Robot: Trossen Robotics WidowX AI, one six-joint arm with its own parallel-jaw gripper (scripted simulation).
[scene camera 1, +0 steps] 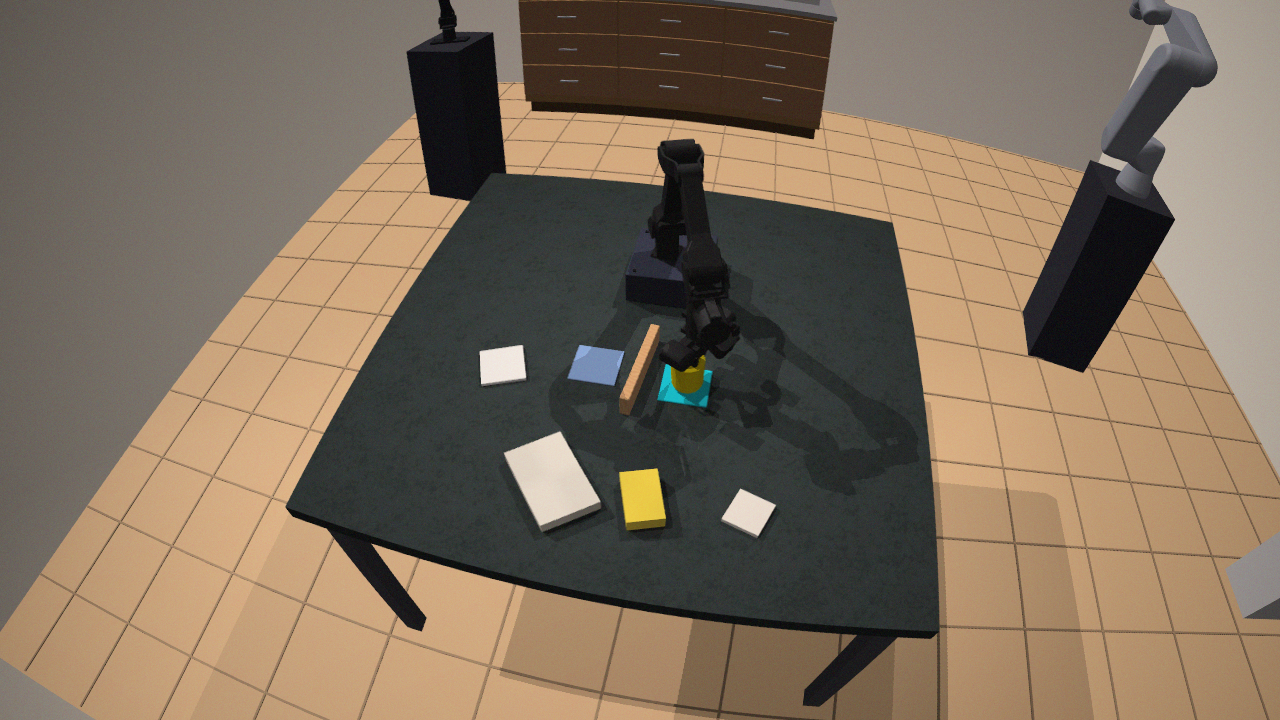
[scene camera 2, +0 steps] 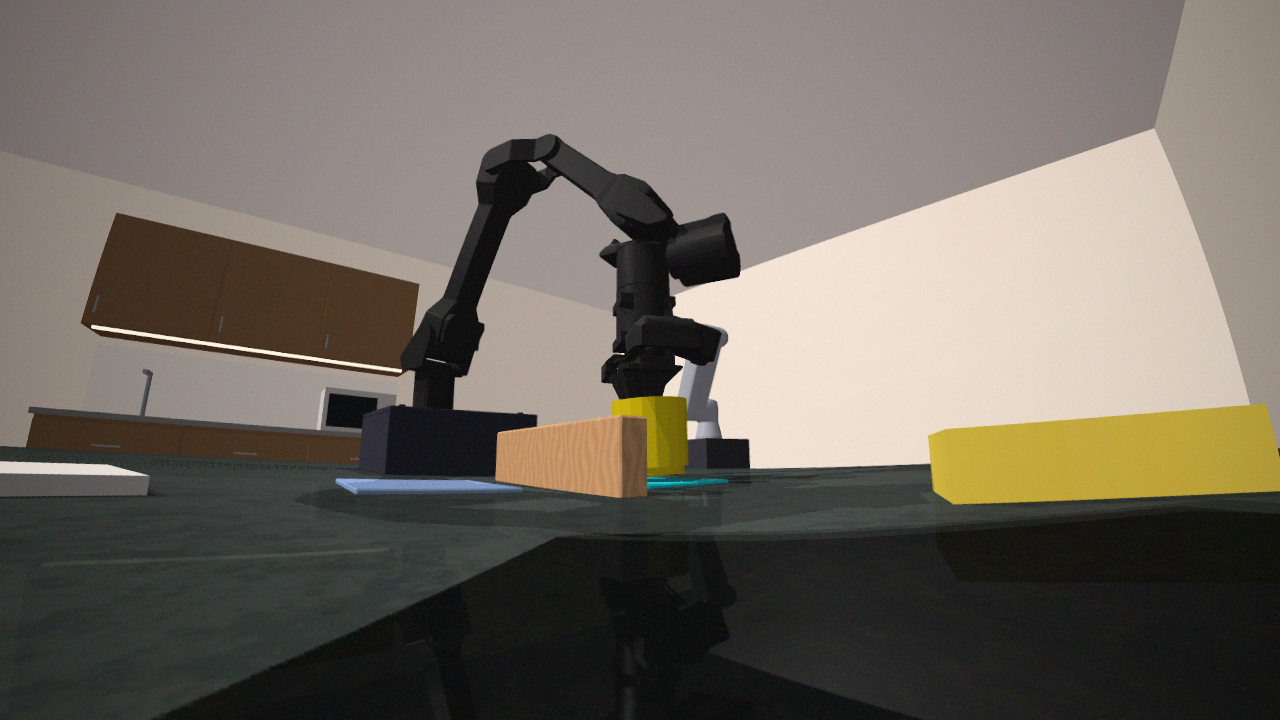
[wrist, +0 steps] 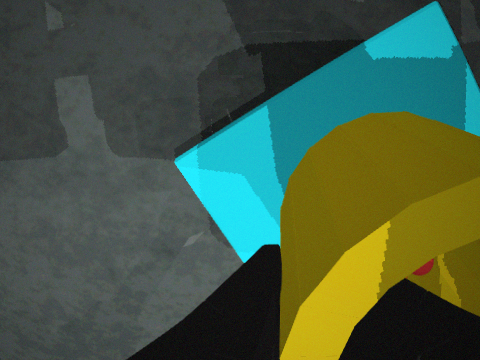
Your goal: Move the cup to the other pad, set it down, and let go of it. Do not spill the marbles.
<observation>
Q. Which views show the yellow cup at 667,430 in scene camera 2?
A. Scene camera 1, scene camera 2 and the wrist view: all of them.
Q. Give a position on a wooden block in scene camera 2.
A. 607,456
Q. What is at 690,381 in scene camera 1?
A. A yellow cup.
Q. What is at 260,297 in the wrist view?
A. My gripper.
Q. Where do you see a light blue pad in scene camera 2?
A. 358,486
</observation>
